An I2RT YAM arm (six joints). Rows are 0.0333 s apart.
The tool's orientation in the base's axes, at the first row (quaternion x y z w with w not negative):
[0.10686 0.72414 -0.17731 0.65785]
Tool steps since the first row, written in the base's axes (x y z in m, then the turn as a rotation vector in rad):
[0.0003 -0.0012 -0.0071 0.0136 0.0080 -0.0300]
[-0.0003 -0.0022 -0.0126 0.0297 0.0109 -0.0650]
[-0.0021 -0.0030 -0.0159 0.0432 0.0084 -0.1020]
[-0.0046 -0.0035 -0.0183 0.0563 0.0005 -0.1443]
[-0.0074 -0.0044 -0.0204 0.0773 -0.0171 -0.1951]
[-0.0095 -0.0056 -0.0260 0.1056 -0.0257 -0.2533]
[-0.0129 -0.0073 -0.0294 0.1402 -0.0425 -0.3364]
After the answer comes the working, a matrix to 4 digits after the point.
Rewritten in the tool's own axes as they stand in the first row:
[0.0071 -0.0002 0.0013 0.0276 0.0161 0.0114]
[0.0127 -0.0007 0.0015 0.0602 0.0290 0.0275]
[0.0162 -0.0017 0.0004 0.0956 0.0363 0.0435]
[0.0189 -0.0029 -0.0015 0.1366 0.0391 0.0616]
[0.0214 -0.0045 -0.0036 0.1860 0.0370 0.0915]
[0.0273 -0.0058 -0.0046 0.2412 0.0469 0.1250]
[0.0311 -0.0083 -0.0068 0.3209 0.0546 0.1692]

The tool's axes in the first row as the columns of a matrix, in the base's axes (rounded; the answer above uses it unrounded):
[-0.1116 0.3880 0.9149]
[-0.0785 0.9143 -0.3974]
[-0.9906 -0.1162 -0.0716]

